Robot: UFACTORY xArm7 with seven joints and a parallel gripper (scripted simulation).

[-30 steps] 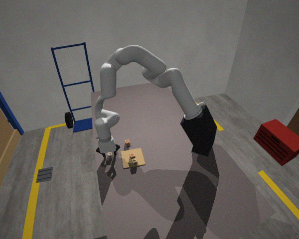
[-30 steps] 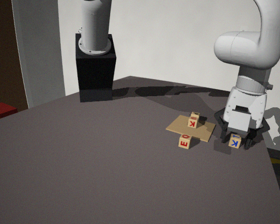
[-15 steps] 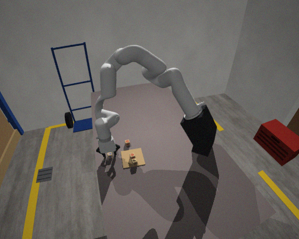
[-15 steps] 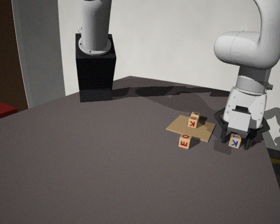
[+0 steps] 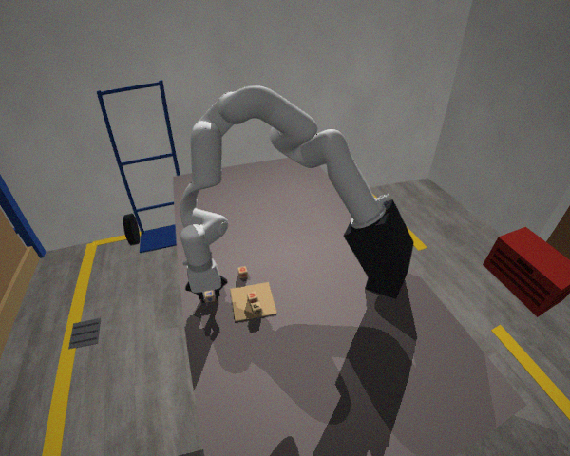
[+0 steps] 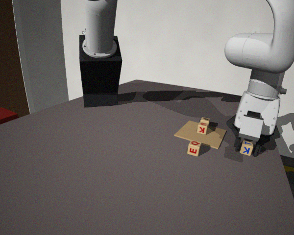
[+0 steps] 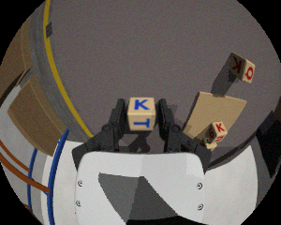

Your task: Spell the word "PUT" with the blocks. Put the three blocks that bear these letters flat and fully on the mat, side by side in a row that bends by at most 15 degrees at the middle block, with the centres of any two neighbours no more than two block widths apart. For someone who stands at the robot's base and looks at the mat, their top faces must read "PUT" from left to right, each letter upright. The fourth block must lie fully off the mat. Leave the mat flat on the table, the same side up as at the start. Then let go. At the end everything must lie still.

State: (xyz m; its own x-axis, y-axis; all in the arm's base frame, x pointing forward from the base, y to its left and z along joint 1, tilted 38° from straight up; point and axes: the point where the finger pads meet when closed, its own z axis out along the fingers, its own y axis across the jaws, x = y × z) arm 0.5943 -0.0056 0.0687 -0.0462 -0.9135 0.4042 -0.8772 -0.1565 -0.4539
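My gripper is now 140 mm past the tan mat, 50 mm to the right of it and 20 mm above it.
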